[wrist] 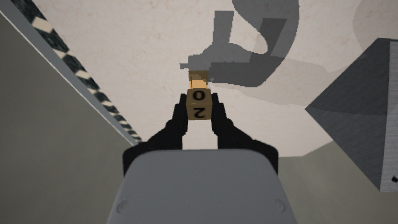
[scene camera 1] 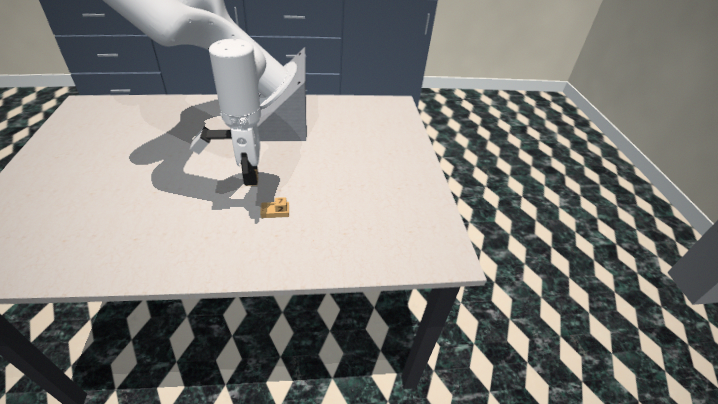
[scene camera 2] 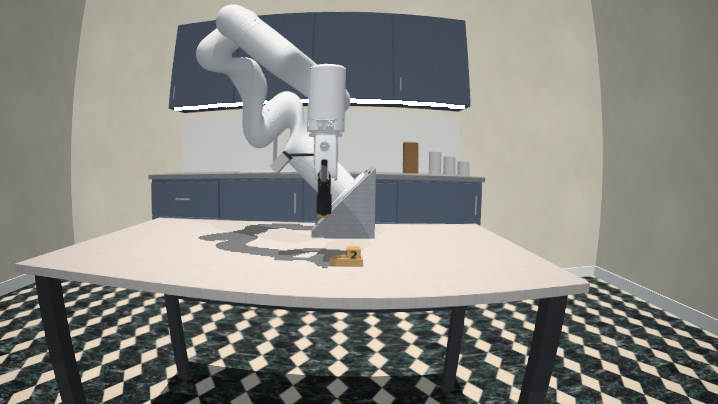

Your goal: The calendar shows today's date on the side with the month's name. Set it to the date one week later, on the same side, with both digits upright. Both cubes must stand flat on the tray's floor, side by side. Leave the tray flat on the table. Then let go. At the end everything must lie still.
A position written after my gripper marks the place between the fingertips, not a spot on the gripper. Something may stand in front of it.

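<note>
My gripper (scene camera 2: 324, 213), also (wrist: 199, 101).
</note>
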